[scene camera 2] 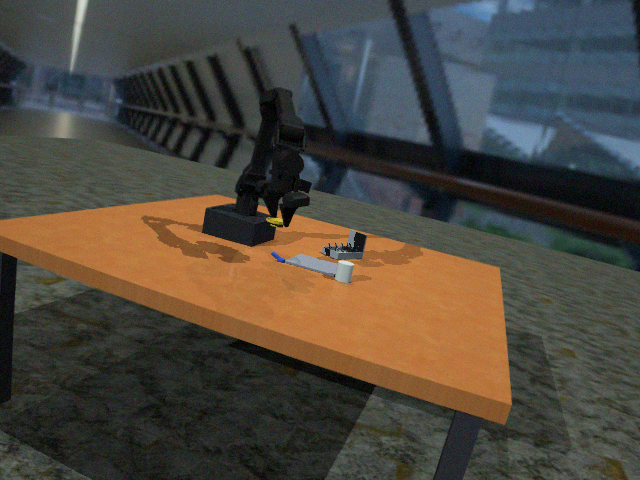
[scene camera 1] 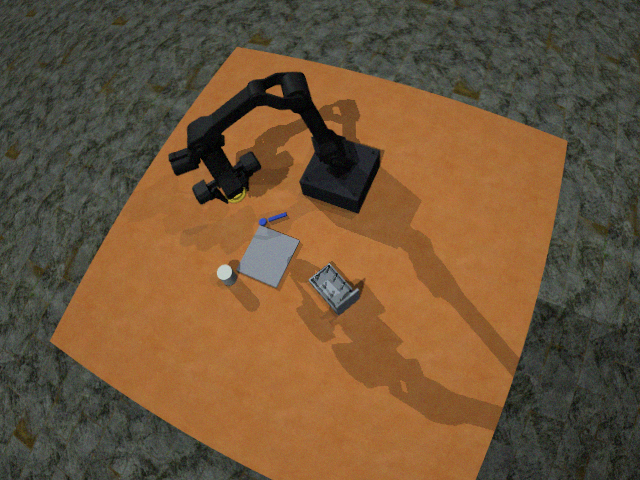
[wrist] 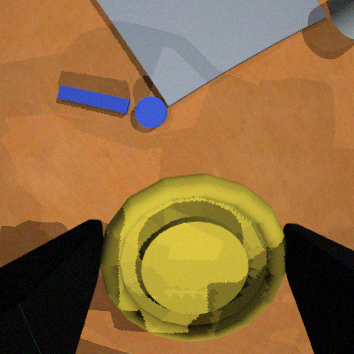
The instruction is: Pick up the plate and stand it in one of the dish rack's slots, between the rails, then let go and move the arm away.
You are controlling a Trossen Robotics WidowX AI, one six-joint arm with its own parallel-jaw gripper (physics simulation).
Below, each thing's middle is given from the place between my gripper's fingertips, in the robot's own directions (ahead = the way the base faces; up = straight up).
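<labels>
Grey mat (scene camera 1: 268, 255), counted from my hand: 13 cm to the left, 7 cm ahead, 11 cm below. Grey dish rack (scene camera 1: 339, 295), from my hand: 5 cm ahead, 8 cm below, 34 cm to the left. Blue spoon (wrist: 111, 102), again from my hand: 3 cm behind, 7 cm to the left and 11 cm below. The yellow plate (wrist: 197, 256) is 1 cm to the right of my hand.
</labels>
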